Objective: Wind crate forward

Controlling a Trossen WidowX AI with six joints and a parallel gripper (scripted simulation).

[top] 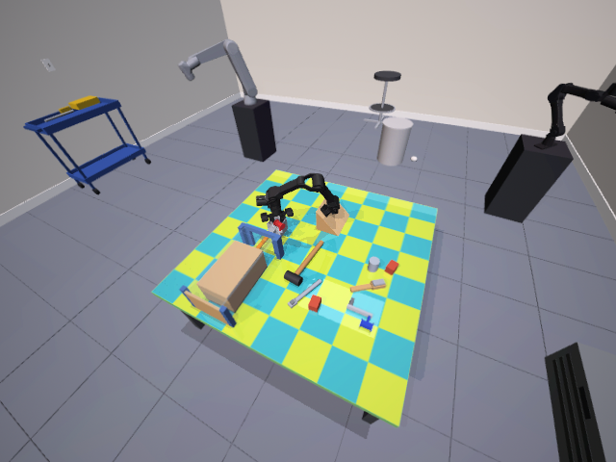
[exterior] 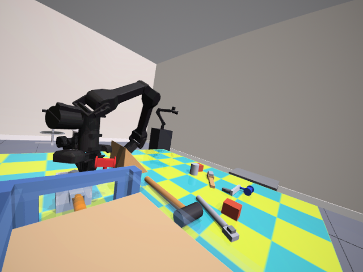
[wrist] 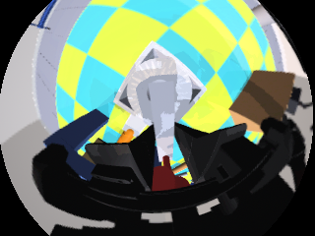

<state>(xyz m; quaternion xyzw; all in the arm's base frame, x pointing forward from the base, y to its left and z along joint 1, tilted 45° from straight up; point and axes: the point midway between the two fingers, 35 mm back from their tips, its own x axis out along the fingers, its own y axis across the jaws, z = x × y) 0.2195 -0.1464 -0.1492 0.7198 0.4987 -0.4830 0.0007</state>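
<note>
The red grip lies 5 cm above my gripper tip, 4 cm to the left of it and 4 cm ahead of it. The rest, counted from my gripper tip: brush (61 cm to the left, 10 cm ahead, 7 cm below); then winch handle (2 cm above, 1 cm to the left, 1 cm ahead); then grey winch (6 cm below, 5 cm behind, 4 cm to the right).
</note>
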